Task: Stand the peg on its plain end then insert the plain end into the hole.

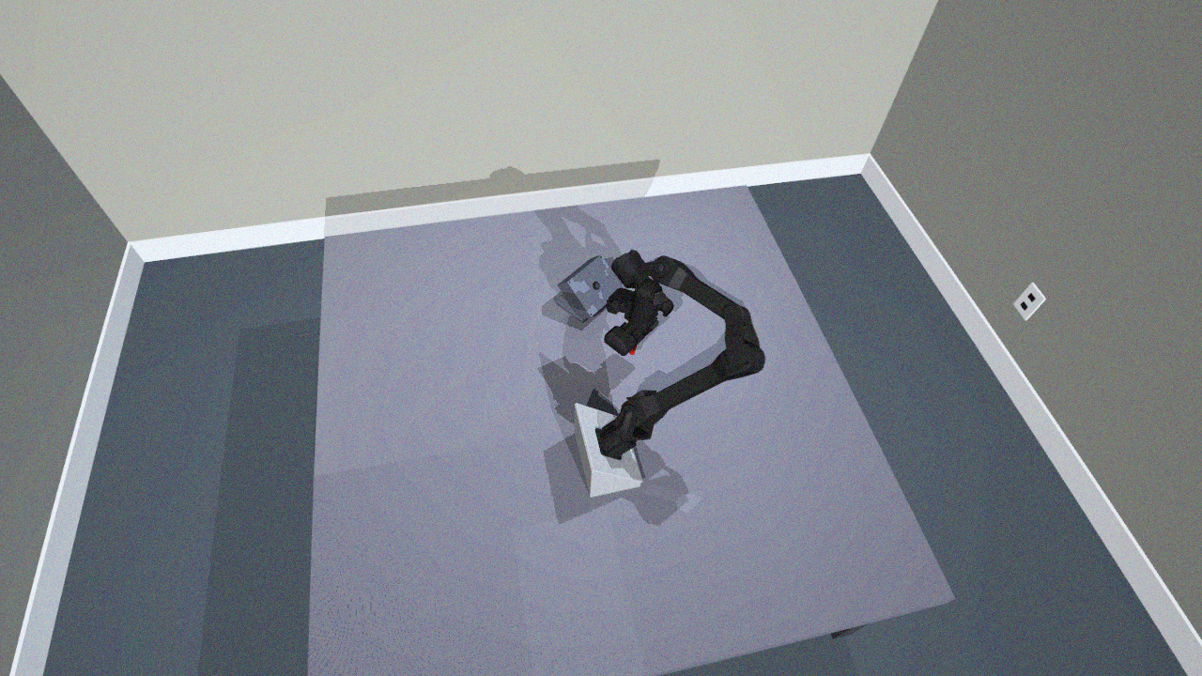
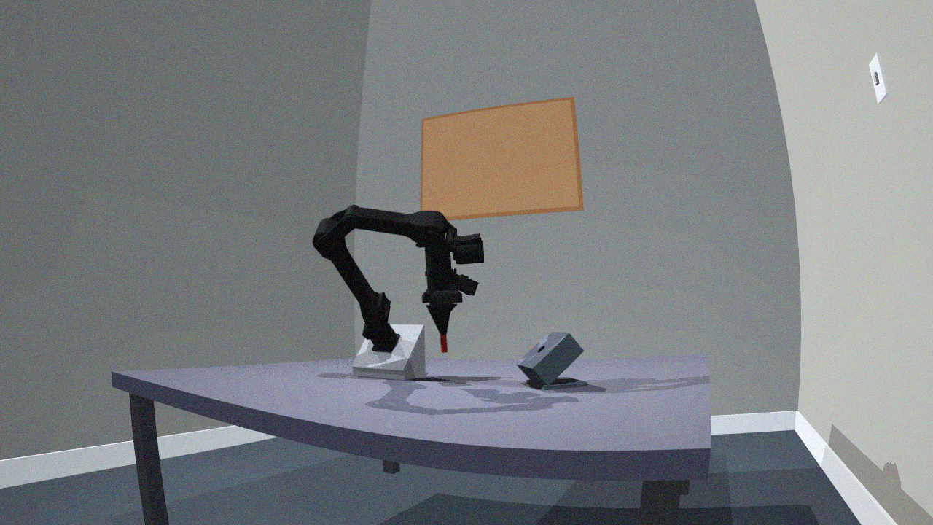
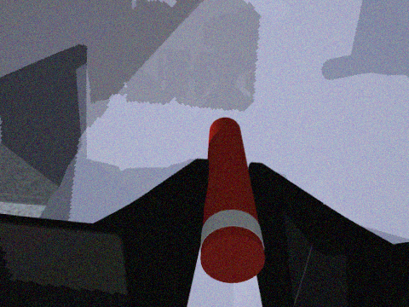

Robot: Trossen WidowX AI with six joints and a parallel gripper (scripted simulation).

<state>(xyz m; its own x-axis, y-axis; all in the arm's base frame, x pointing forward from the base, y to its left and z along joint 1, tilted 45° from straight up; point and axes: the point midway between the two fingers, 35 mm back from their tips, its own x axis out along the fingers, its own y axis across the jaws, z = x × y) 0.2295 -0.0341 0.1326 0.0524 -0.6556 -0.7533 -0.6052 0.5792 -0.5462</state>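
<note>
My gripper tip is 23 cm short of the grey sloped panel, 5 cm to the right of it and 6 cm above it. From my gripper tip the other things lie so: red peg (2 cm above).
</note>
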